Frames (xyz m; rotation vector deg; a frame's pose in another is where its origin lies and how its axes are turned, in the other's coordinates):
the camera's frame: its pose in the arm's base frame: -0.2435 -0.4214 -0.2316 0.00 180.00 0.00
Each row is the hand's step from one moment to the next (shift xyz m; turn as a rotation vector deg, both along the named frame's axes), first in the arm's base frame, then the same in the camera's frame.
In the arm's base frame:
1: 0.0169 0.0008 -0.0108 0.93 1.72 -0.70
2: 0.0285 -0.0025 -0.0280 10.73 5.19 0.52
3: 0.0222 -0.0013 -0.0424 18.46 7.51 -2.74
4: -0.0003 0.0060 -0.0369 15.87 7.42 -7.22
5: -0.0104 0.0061 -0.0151 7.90 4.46 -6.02
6: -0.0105 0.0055 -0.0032 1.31 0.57 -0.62
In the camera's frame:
1: -0.0169 0.0008 0.0108 -0.93 1.72 0.70
2: -0.0285 -0.0025 0.0280 -10.73 5.19 -0.52
3: -0.0222 -0.0013 0.0424 -18.46 7.51 2.74
4: 0.0003 0.0060 0.0369 -15.87 7.42 7.22
5: 0.0104 0.0061 0.0151 -7.90 4.46 6.02
6: 0.0105 0.0055 0.0032 -1.31 0.57 0.62

